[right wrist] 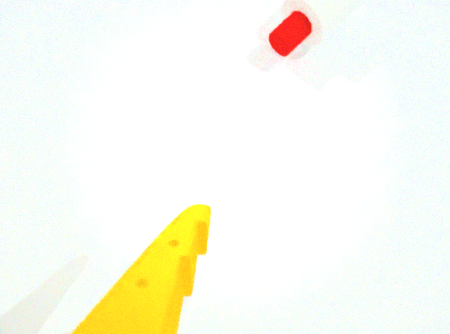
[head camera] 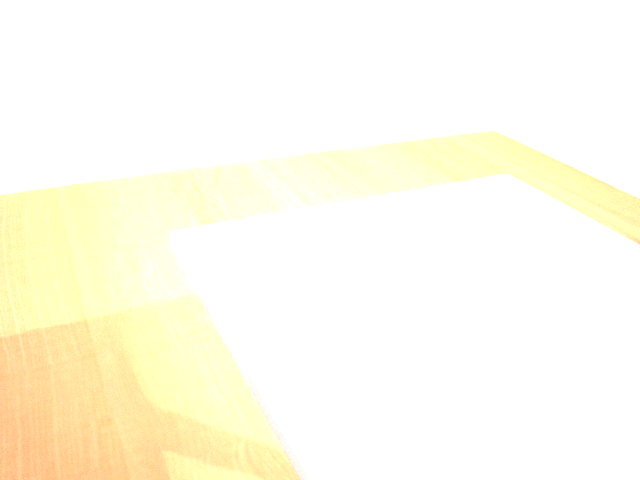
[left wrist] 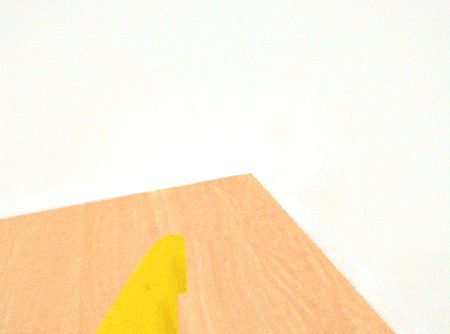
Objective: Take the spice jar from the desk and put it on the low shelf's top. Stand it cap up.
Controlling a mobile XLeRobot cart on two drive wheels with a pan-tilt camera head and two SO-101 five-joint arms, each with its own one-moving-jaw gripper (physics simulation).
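Frame: origin at the left arm's base, x back, y right, z up, level; metres.
Seen in the pictures: left hand, tool point: [left wrist: 185, 255]; right hand, tool point: [right wrist: 209, 223].
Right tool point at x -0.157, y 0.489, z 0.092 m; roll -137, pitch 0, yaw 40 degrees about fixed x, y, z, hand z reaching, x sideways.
Note:
A point is followed by its place in that frame.
In the right wrist view, a bright red, rounded piece with a pale, washed-out body around it, apparently the spice jar [right wrist: 290, 33] {z -0.025, x -0.209, y 0.613 m}, shows at the top right. Glare hides its outline, so its pose is unclear. My right gripper [right wrist: 202, 215] shows one yellow notched jaw; it is open and empty, with the red piece well beyond and to the right of its tip. My left gripper [left wrist: 175, 242] also shows one yellow notched jaw, open, over a wooden surface. The jar does not show in the head view. The low shelf cannot be made out.
In the head view, a glaring white panel [head camera: 392, 310] lies on the wooden surface [head camera: 46, 258] {z -0.776, x -2.026, y -0.720 m}, whose far corner is at the upper right. A wooden surface [left wrist: 240, 250] {z -0.776, x 1.313, y 0.095 m} ends in a corner in the left wrist view. A faint grey shape [right wrist: 45, 295] shows at the right wrist view's lower left.

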